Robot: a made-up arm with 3 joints. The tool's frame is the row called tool.
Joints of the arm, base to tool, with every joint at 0 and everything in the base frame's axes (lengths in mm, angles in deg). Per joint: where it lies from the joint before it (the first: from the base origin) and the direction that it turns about. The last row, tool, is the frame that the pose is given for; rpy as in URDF.
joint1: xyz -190.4 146 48.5 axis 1 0 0
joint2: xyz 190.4 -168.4 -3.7 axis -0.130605 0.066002 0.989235
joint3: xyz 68.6 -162.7 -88.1 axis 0 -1 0
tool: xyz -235.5 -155 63.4 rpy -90 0 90
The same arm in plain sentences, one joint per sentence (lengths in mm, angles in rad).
The arm has three revolute joints in a row. What follows holds with every joint at zero, and every direction is one of the base frame's.
Joint 1 is mounted 190.4 mm along -x and 146.0 mm along +y and 48.5 mm along +z from the base frame's origin and rotates about +x.
Joint 2 is mounted 190.4 mm along +x and 168.4 mm along -y and 3.7 mm along -z from joint 1 and rotates about the direction (-0.130605, 0.066002, 0.989235).
Joint 3 is mounted 68.6 mm along +x and 162.7 mm along -y and 88.1 mm along -z from joint 2 and rotates about -y.
The tool frame, which is the frame that the pose is given for, is mounted 235.5 mm along -x and 155.0 mm along -y and 63.4 mm along +z from joint 3; its axes are the base frame's turned by roll -1.5708, pitch 0.0000 and yaw 1.5708 rad (as in URDF: about the fixed x, then y, then z).

